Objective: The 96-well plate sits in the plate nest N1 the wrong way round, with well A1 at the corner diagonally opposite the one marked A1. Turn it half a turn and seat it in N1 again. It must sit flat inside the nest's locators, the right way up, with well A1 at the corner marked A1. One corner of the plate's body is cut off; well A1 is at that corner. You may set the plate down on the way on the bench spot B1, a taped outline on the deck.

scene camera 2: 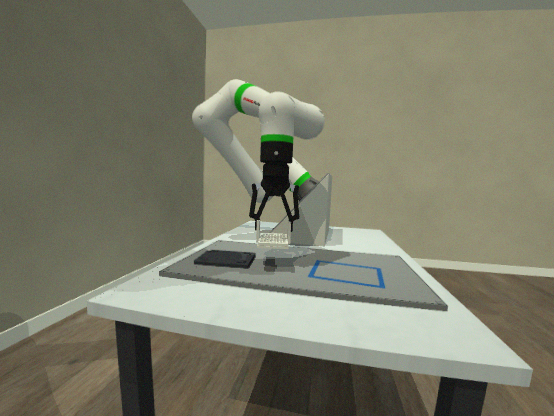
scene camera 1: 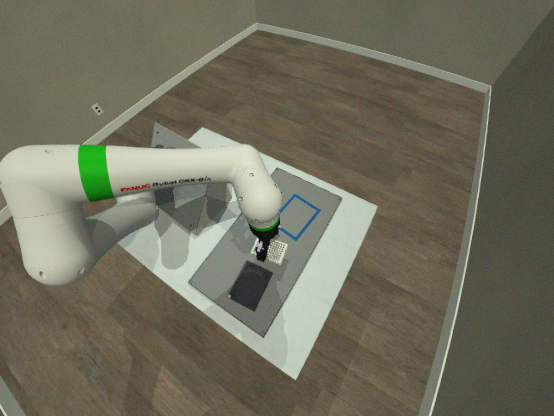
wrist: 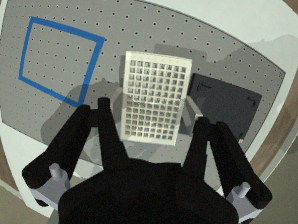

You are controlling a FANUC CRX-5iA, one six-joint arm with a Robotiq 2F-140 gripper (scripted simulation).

I see my gripper point(scene camera 2: 273, 242), a white 96-well plate point(wrist: 136, 94) and a dark plate nest N1 point(wrist: 226, 102).
My gripper is seen too in the wrist view point(wrist: 153, 100).
